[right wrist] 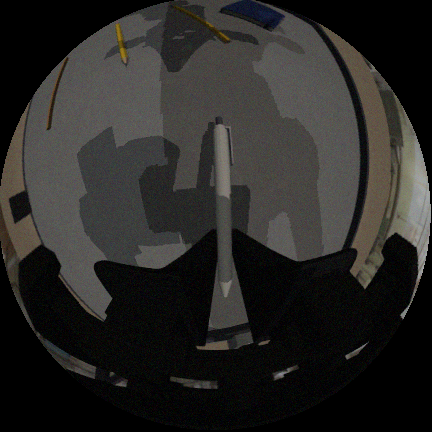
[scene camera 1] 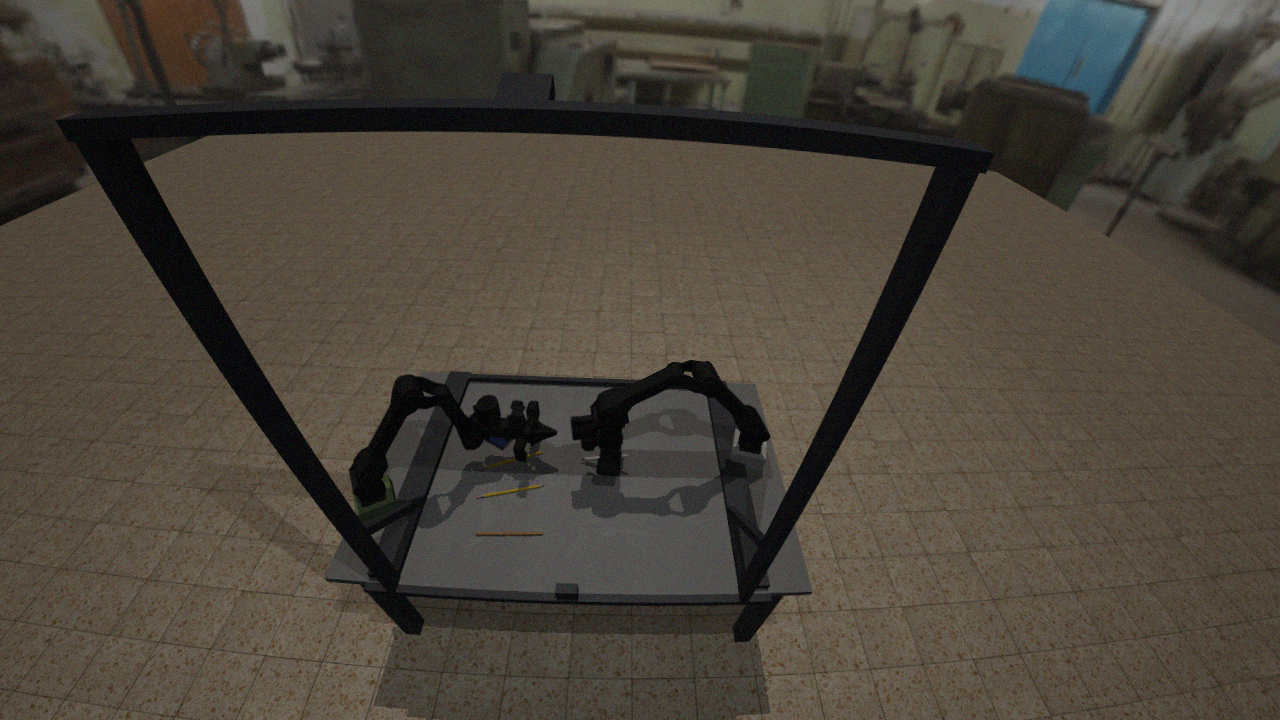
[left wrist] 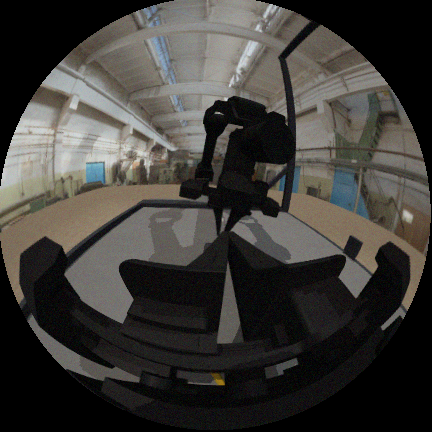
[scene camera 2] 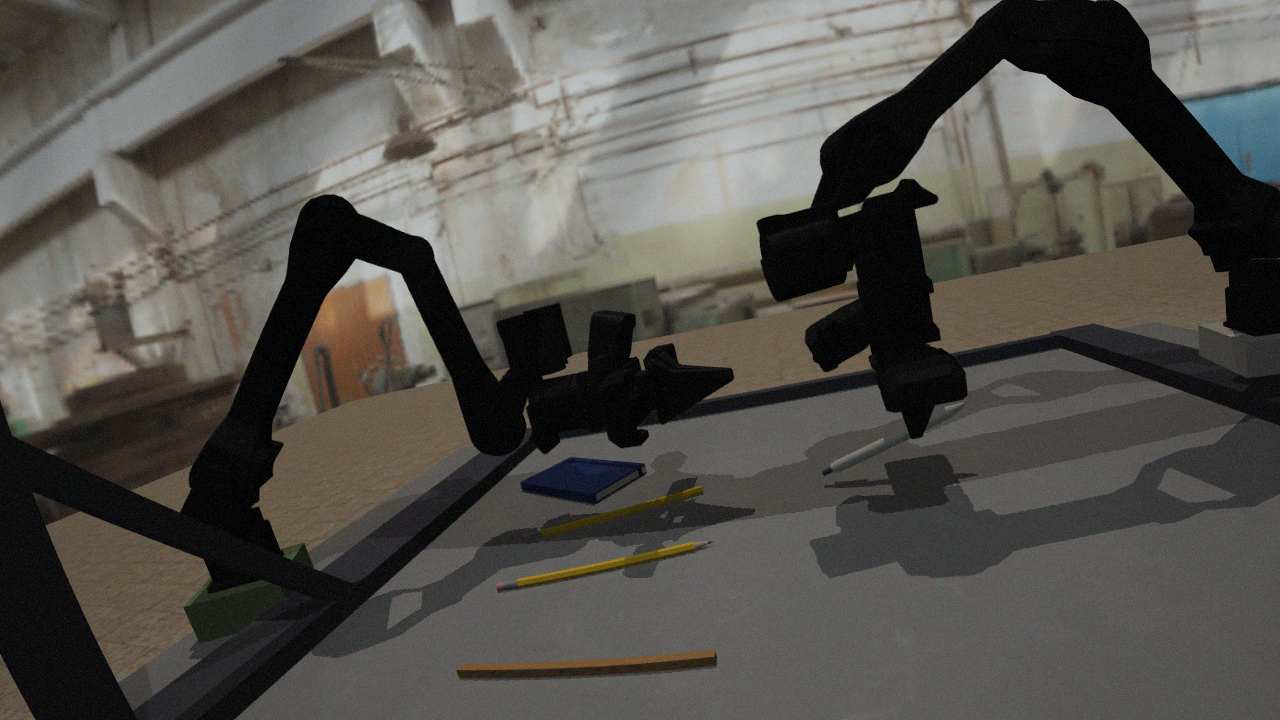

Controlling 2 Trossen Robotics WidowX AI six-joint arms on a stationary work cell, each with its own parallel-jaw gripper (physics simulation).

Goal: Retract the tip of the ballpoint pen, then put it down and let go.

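Where they show: left gripper, fingertip midpoint: (scene camera 1: 557,432) (left wrist: 226,236) (scene camera 2: 732,374); right gripper, fingertip midpoint: (right wrist: 223,234) (scene camera 1: 612,457) (scene camera 2: 915,434); left arm's base, origin of the base link: (scene camera 1: 372,494); right arm's base, origin of the base link: (right wrist: 248,345) (scene camera 1: 750,444) (scene camera 2: 1268,326).
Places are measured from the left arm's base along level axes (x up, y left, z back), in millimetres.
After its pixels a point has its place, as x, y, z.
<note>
A white ballpoint pen (scene camera 1: 589,459) @[-17, -159, -585] (scene camera 2: 872,453) @[-12, -176, -605] (right wrist: 222,165) @[-7, -167, -602] is held aslant between the fingers of my right gripper (scene camera 2: 916,433) @[-1, -196, -642] (right wrist: 223,234) @[-1, -196, -642], low over the table (scene camera 2: 939,635) @[-40, -370, -485]. Its dark button end slopes down, away from the palm; its cone end is raised on the palm side. In the right wrist view no thin point shows beyond the cone. My left gripper (scene camera 1: 554,432) @[82, -99, -515] (scene camera 2: 731,372) @[82, -99, -515] (left wrist: 226,236) @[82, -99, -515] is shut with nothing between its fingertips. It points across the table toward the right gripper, apart from the pen. In the left wrist view its fingers hide the pen's lower end.
A blue notebook (scene camera 1: 498,442) @[-28, 38, -372] (scene camera 2: 581,478) @[-28, 77, -377] (right wrist: 251,12) lies beneath the left arm. Nearby lie a yellow stick (scene camera 2: 626,511) @[-35, -45, -396] (right wrist: 202,23), a yellow pencil (scene camera 1: 510,491) @[-34, -141, -344] (scene camera 2: 617,564) @[-35, -146, -356] (right wrist: 120,42) and an orange-brown stick (scene camera 1: 508,534) @[-34, -264, -293] (scene camera 2: 586,666) @[-33, -268, -300] (right wrist: 56,95). Dark frame posts (scene camera 1: 205,313) @[767, -270, -1] stand around the table.
</note>
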